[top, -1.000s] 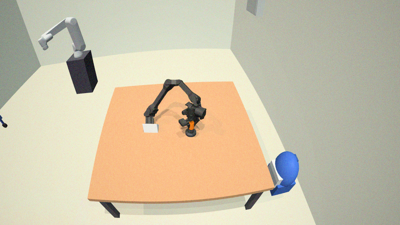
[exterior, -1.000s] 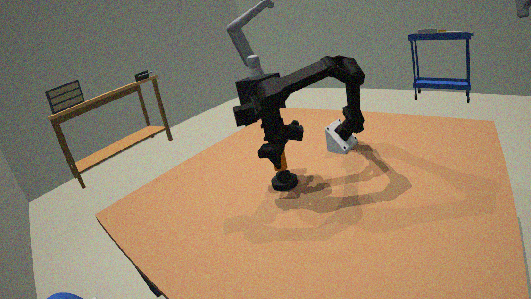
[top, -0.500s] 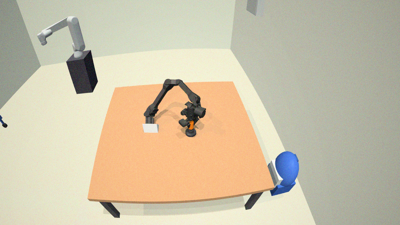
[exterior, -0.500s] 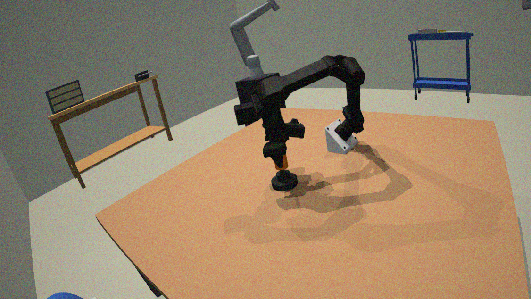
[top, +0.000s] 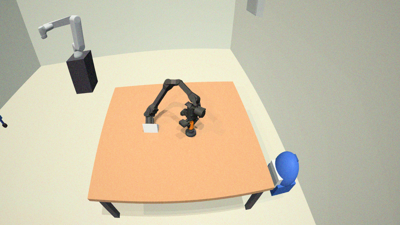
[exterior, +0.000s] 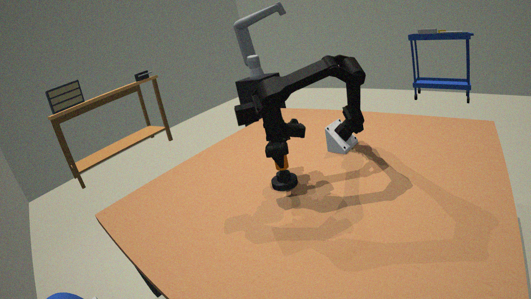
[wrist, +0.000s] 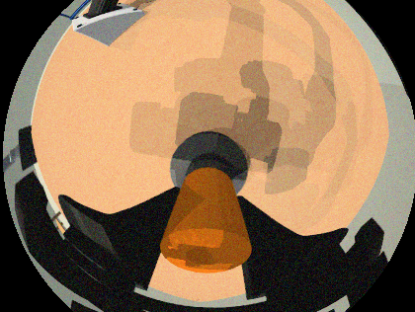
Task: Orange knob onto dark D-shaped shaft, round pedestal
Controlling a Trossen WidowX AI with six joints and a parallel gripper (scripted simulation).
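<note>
Now: gripper tip 20 mm below the orange knob. The rest, counted from my gripper tip: dark round pedestal: 40 mm below.
</note>
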